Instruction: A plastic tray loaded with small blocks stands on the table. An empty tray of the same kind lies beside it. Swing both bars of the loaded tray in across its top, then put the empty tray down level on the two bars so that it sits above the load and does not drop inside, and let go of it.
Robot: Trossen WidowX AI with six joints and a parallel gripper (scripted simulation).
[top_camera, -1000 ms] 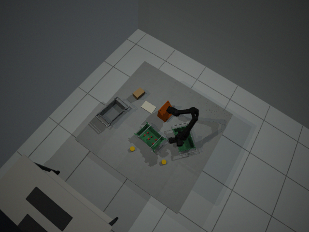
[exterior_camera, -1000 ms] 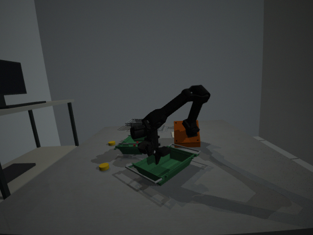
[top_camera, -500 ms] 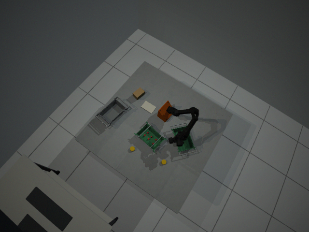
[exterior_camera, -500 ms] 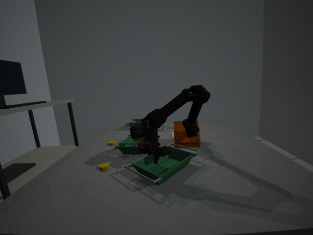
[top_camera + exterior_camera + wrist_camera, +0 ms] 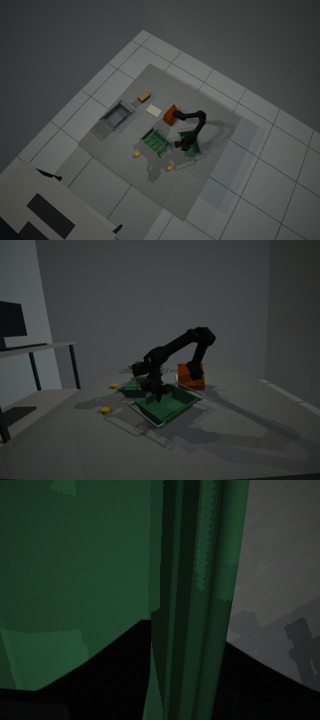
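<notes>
Right now the green tray is 5 cm to the left of my gripper tip, 5 cm behind it and 2 cm above it. Round my gripper tip: white pad 47 cm to the right, 18 cm behind, 3 cm below; brown box 65 cm to the right, 25 cm behind, 1 cm below.
</notes>
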